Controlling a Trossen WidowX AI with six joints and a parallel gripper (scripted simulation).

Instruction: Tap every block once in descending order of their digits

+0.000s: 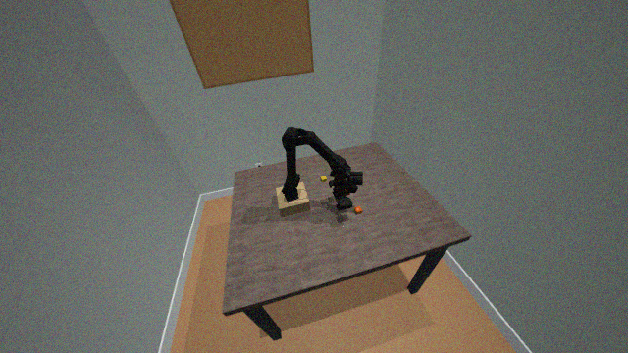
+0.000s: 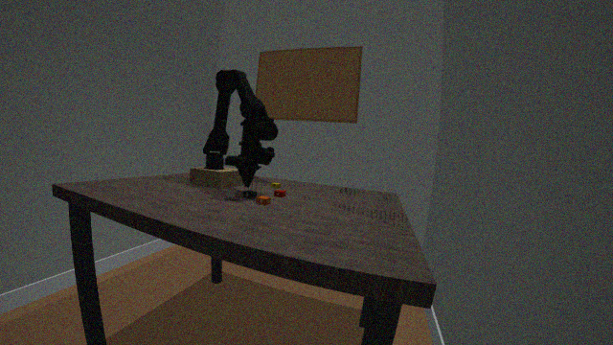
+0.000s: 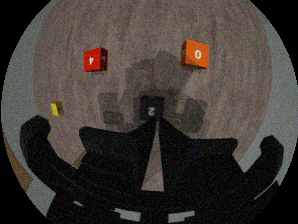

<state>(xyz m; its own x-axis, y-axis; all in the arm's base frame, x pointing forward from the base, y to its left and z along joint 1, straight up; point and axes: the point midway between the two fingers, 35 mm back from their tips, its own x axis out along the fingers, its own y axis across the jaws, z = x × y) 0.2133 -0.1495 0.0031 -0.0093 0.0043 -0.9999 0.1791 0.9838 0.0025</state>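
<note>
Now: gripper tip 10 mm short of the black block, 10 mm to the right of it and 20 mm above it. Round my gripper tip: red block: 90 mm ahead, 80 mm to the left, 20 mm below; then orange block: 80 mm ahead, 60 mm to the right, 20 mm below; then yellow block: 30 mm ahead, 250 mm to the left, 20 mm below.
</note>
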